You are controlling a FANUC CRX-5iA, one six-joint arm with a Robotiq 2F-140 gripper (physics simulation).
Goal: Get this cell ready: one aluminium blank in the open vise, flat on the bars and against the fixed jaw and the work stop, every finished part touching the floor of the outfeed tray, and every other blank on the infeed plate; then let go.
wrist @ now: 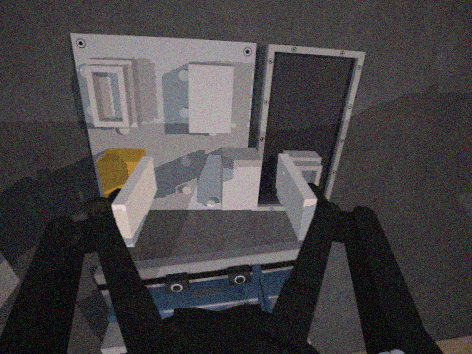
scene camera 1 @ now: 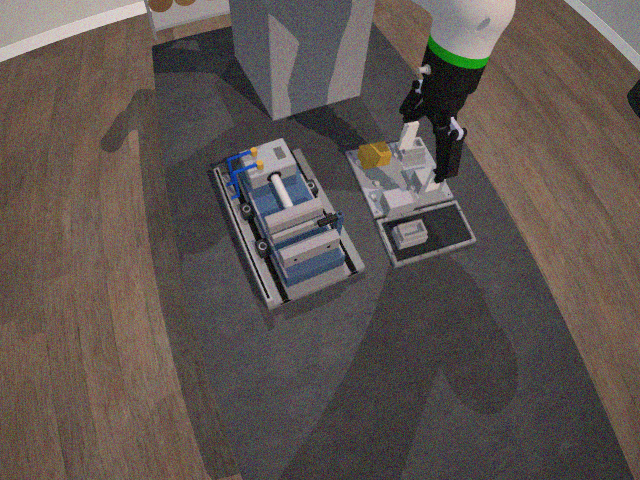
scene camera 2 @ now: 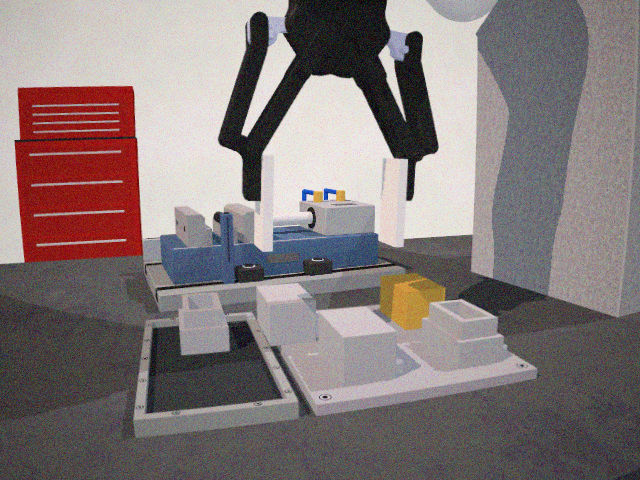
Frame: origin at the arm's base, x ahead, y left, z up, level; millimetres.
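Seen in the pictures: gripper, fingertip midpoint: (wrist: 216,171) (scene camera 1: 417,167) (scene camera 2: 329,245).
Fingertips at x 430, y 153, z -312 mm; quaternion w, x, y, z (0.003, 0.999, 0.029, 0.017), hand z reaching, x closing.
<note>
Offsets run from my fingertips to a thing's top centre.
My gripper (scene camera 1: 422,162) (scene camera 2: 329,246) (wrist: 216,171) is open and empty above the infeed plate @[dx -46, dy +2, dz -83 mm] (scene camera 1: 368,180) (scene camera 2: 439,377) (wrist: 165,45). On the plate stand one aluminium blank @[dx -5, dy +48, dz -47 mm] (scene camera 2: 356,335) (wrist: 210,97), partly behind a finger in scene camera 1, and another blank @[dx +29, dy -39, dz -47 mm] (scene camera 1: 398,200) (scene camera 2: 285,312) (wrist: 241,182) at the tray-side edge. A stepped, hollow finished part @[dx -94, dy +47, dz -48 mm] (scene camera 1: 413,155) (scene camera 2: 462,335) stands at a plate corner. A similar part @[dx +101, dy -42, dz -50 mm] (scene camera 1: 410,235) (scene camera 2: 204,333) is in the outfeed tray (scene camera 1: 434,252) (scene camera 2: 217,419) (wrist: 320,51). The vise @[dx +5, dy -264, dz +8 mm] (scene camera 1: 315,266) (scene camera 2: 330,248) is open; a pale bar shows between its jaws.
A yellow block @[dx -93, dy -43, dz -47 mm] (scene camera 1: 373,155) (scene camera 2: 408,304) (wrist: 120,160) stands on the infeed plate. The blue work-stop post @[dx +64, dy -181, dz +7 mm] (scene camera 2: 227,248) rises at the vise's side. A grey pedestal (scene camera 1: 310,62) (scene camera 2: 542,155) stands beyond. A red tool cabinet (scene camera 2: 77,196) is in the background.
</note>
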